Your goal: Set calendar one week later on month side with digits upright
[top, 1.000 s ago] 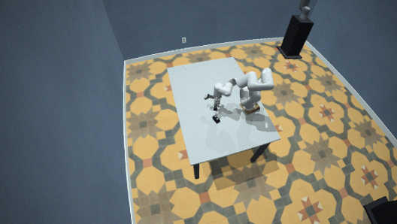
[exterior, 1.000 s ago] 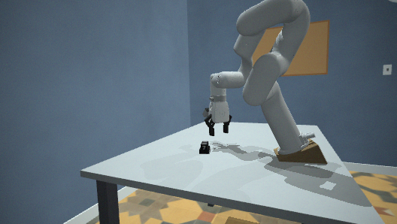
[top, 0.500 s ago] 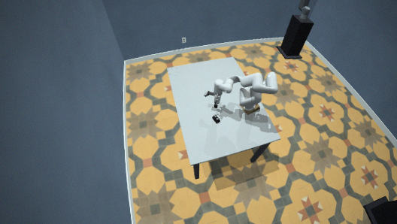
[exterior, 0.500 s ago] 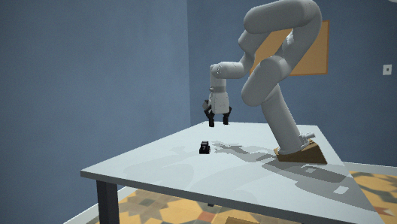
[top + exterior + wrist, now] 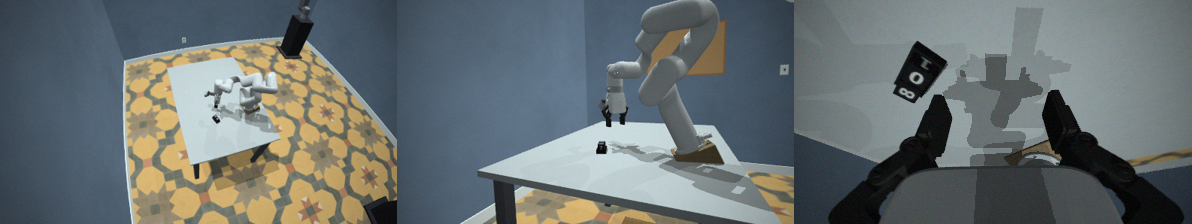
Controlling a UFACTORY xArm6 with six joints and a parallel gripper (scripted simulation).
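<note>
Right now the black calendar tray is 110 mm to the left of my hand, 100 mm below it and 20 mm ahead of it.
</note>
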